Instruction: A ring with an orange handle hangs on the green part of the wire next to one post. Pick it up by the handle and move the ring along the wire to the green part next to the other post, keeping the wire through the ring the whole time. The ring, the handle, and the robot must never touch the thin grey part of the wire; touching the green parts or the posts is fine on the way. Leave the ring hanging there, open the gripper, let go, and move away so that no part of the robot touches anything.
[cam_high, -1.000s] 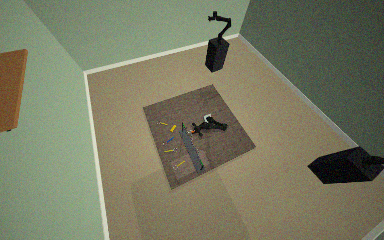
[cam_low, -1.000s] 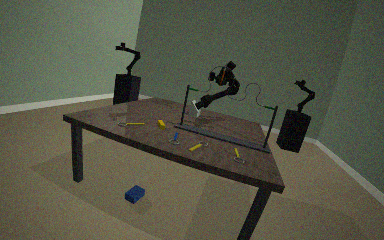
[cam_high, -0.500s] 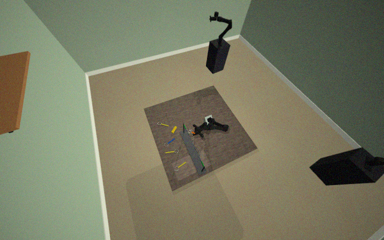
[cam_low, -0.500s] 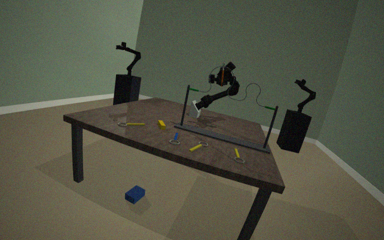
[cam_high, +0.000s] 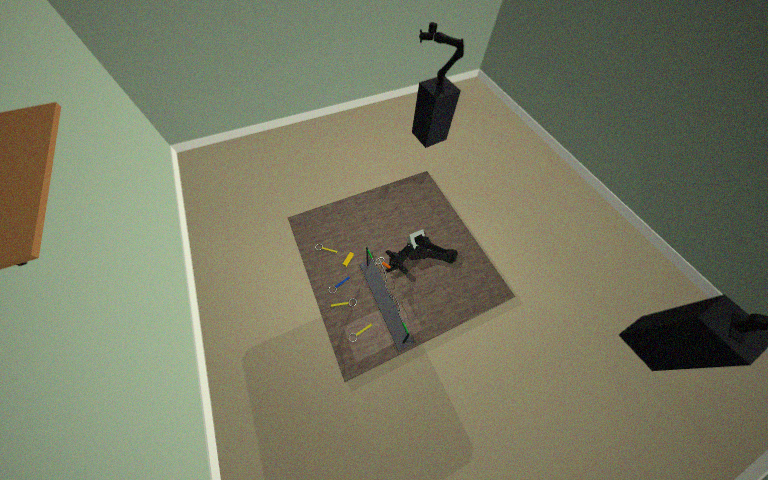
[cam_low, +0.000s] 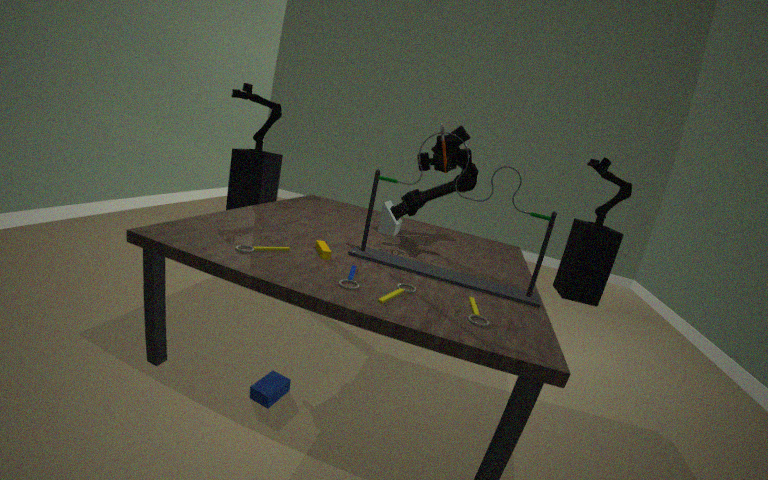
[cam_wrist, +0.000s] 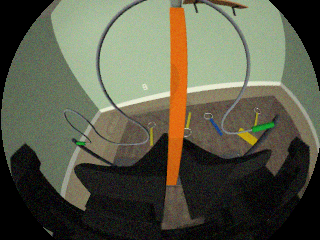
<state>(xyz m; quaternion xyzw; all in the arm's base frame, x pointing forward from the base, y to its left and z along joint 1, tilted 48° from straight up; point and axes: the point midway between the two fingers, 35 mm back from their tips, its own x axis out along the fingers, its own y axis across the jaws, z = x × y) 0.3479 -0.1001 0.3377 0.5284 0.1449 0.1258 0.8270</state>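
Now: gripper tip 8 cm below the orange-handled ring, 3 cm to the left of it and 1 cm short of it. From my gripper tip the other things lie so: blue block (82 cm below, 40 cm to the right, 28 cm ahead); then yellow block (33 cm to the right, 33 cm below, 12 cm ahead); then blue-handled ring (34 cm below, 28 cm ahead, 19 cm to the right).
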